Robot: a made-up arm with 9 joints. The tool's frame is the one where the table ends. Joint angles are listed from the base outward.
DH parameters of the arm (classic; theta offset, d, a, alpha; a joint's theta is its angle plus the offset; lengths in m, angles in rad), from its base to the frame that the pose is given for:
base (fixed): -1.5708 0.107 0 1.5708
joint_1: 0 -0.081 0.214 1.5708
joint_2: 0 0.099 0.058 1.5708
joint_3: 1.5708 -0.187 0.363 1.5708
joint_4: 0 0.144 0.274 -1.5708
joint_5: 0 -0.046 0.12 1.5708
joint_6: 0 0.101 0.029 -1.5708
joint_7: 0 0.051 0.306 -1.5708
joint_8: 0 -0.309 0.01 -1.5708
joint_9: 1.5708 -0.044 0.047 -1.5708
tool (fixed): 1.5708 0.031 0 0
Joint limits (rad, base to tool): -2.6..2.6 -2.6..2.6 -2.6..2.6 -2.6..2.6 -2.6..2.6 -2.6..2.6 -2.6..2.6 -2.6..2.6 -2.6..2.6
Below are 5 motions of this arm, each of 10 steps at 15 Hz.
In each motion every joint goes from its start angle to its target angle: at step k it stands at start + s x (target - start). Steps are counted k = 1, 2, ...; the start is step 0. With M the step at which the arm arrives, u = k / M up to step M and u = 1 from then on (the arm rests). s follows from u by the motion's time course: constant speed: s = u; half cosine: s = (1 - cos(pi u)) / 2; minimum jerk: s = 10 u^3 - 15 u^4 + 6 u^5.
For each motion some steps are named. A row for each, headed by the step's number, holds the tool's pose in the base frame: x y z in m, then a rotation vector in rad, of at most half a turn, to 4 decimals.
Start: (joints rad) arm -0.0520 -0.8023 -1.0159 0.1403 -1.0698 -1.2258 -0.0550 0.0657 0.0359
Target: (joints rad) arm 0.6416 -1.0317 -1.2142 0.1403 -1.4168 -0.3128 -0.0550 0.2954 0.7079
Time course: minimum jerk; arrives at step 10
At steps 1, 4, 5, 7, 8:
1: 0.2917 -1.0824 0.2888 -1.7335 -0.0579 -0.7163
4: 0.3634 -0.9157 0.5728 -2.2528 -0.4369 -0.6807
5: 0.3929 -0.7723 0.7002 -2.5426 -0.6966 -0.6589
7: 0.4194 -0.4638 0.8287 2.6746 1.1469 0.5464
8: 0.4205 -0.3660 0.8388 2.4595 1.1954 0.4714

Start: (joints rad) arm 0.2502 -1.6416 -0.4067 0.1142 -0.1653 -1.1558 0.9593 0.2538 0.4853
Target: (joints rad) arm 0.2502 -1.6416 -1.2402 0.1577 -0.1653 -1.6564 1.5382 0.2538 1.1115
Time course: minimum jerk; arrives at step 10
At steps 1, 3, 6, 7, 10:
1: 0.8533 -0.9168 -0.6553 -1.0395 0.9540 0.9318
3: 0.9100 -0.8989 -0.5660 -1.1194 0.8680 0.8494
6: 1.0192 -0.8026 -0.2690 -1.3079 0.5556 0.5359
7: 1.0327 -0.7642 -0.1858 -1.3402 0.4564 0.4354
10: 1.0402 -0.7192 -0.1007 -1.3627 0.3489 0.3271

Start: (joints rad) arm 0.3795 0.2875 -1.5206 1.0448 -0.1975 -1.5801 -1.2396 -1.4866 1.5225
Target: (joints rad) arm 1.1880 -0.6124 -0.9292 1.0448 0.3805 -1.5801 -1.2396 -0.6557 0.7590
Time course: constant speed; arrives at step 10
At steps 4, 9, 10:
4: 0.3833 -0.4604 0.9079 1.8764 0.2570 -1.2936
9: 0.8005 -0.2834 0.7383 1.8056 0.1181 -1.5494
10: 0.8627 -0.2609 0.6635 1.7737 0.0530 -1.6204

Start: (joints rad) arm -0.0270 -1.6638 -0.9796 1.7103 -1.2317 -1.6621 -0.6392 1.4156 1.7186
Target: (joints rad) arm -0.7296 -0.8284 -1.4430 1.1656 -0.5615 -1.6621 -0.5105 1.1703 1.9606
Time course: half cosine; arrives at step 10
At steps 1, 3, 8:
1: 0.9226 -0.4633 0.0970 -2.1924 0.5285 0.0972
3: 0.8832 -0.5687 0.1266 -2.2085 0.6357 -0.0852
8: 0.6244 -0.9175 -0.0492 -2.3128 1.4179 -0.0977

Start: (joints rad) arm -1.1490 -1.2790 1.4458 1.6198 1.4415 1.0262 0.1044 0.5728 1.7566
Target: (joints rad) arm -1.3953 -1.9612 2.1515 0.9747 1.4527 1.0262 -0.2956 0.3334 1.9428
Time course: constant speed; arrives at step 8
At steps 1, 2, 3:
1: 0.1564 0.1725 0.3104 2.4244 0.5569 -0.3702
2: 0.0546 0.1797 0.3588 2.3516 0.7214 -0.0975
3: -0.0575 0.1656 0.3913 2.2502 0.8535 0.1788

